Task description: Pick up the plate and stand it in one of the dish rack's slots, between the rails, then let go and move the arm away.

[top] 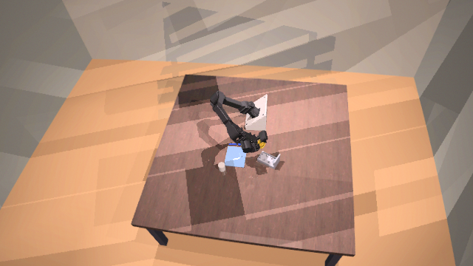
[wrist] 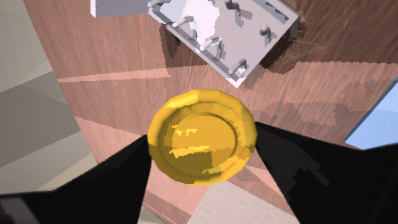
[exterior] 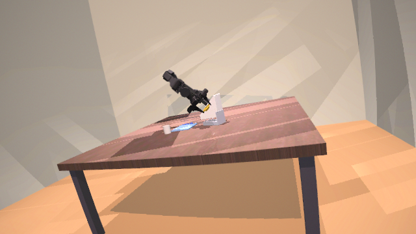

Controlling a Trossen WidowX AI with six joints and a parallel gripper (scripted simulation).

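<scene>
The grey dish rack lies 7 cm below my gripper tip, 6 cm ahead of it and 5 cm to the left of it. The rest, counted from my gripper tip: light blue mat: 16 cm to the right, 9 cm below, 7 cm ahead; then white cup: 22 cm to the right, 18 cm ahead, 7 cm below; then yellow plate: 1 cm above.
</scene>
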